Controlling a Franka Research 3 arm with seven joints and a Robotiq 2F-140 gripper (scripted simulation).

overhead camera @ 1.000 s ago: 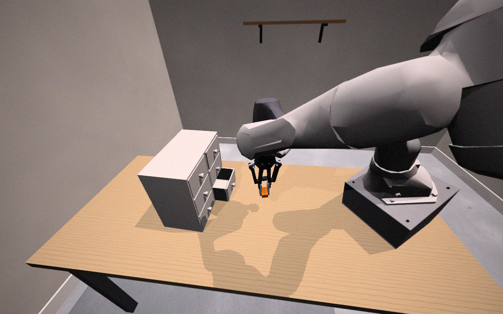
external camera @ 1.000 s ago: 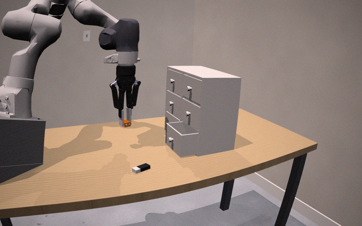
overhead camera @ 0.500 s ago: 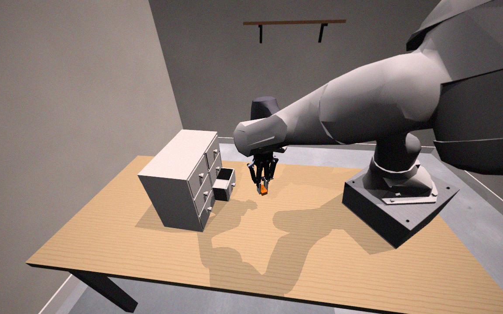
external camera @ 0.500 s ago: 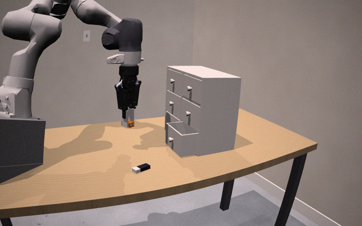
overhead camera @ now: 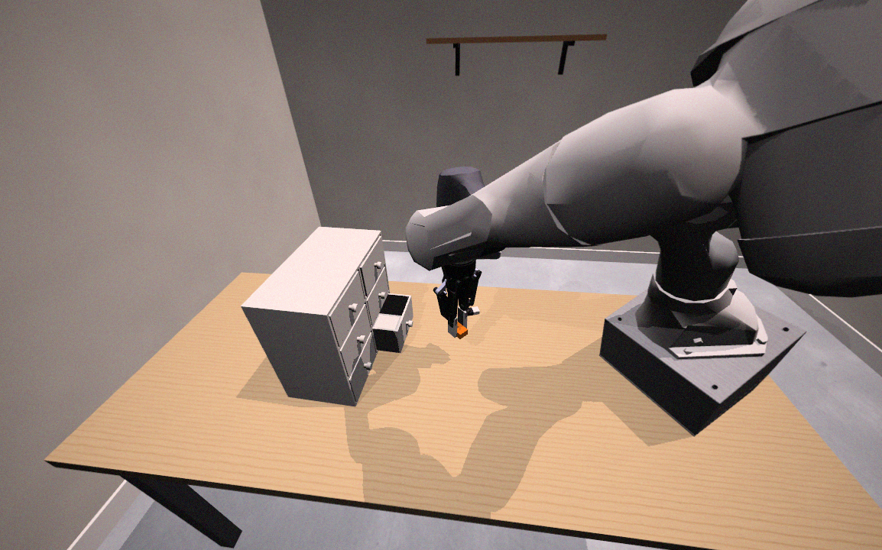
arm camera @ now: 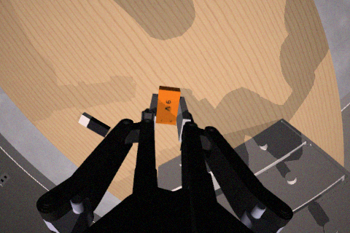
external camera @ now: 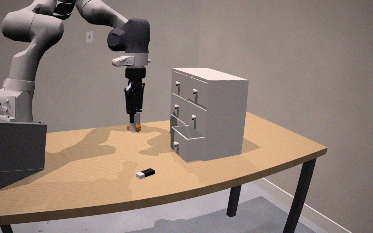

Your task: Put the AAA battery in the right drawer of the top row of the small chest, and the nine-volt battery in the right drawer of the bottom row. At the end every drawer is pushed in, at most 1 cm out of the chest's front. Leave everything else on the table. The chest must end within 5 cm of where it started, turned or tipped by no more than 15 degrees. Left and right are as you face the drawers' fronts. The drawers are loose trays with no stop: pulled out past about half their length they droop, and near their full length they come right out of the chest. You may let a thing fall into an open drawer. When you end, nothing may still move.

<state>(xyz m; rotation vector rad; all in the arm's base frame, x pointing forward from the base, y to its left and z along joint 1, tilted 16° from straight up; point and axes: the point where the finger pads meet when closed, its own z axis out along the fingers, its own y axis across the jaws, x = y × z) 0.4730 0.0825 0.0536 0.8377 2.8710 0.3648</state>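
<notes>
My hand is 270 mm short of the AAA battery, 10 mm to the right of it and 80 mm below it. The rest, counted from my hand: orange nine-volt battery (10 mm ahead, 30 mm below).
</notes>
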